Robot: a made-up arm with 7 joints.
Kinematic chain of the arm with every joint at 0, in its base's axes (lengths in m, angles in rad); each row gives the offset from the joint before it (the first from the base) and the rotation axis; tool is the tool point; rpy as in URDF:
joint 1: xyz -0.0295 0.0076 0.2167 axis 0 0.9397 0.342
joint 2: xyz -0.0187 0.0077 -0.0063 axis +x
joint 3: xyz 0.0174 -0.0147 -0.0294 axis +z
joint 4: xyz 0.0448 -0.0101 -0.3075 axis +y
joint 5: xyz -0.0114 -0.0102 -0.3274 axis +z
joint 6: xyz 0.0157 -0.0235 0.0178 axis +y
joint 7: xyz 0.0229 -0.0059 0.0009 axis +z
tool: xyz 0.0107 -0.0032 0.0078 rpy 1.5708 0 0
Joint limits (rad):
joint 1: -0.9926..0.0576
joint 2: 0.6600..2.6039
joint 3: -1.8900..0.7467
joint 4: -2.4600..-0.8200
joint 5: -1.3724..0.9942
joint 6: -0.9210..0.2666
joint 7: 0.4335..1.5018
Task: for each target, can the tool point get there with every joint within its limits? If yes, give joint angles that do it. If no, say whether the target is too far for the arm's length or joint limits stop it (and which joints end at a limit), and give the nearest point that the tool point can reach.
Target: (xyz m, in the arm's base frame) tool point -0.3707 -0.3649 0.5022
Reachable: no: joint limits stop it (at a limit: joint 1, joint 2, joint 3, joint 5, joint 6) | nearest point -0.1410 -0.0861 0.5562 | short by 0.365 m
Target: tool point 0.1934 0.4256 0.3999
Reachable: yes | joints -0.7020 2.3762 -0.7856 -1.4677 -0.5741 -0.2844 0.5757
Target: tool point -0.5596 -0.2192 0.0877
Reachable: no: joint limits stop it (at a limit: joint 1, joint 2, joint 3, joint 6, joint 7) | nearest point -0.1997 -0.1067 -0.0244 | short by 0.393 m
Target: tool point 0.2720 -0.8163 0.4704
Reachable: no: too far | nearest point 0.2743 -0.1725 0.2061 | short by 0.696 m
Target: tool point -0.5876 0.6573 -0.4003
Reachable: no: too far | nearest point -0.2168 0.4482 -0.2080 | short by 0.467 m
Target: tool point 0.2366 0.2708 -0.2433
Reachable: yes | joints -0.4864 1.1062 -1.3899 -1.0329 -0.5760 0.0735 0.9691
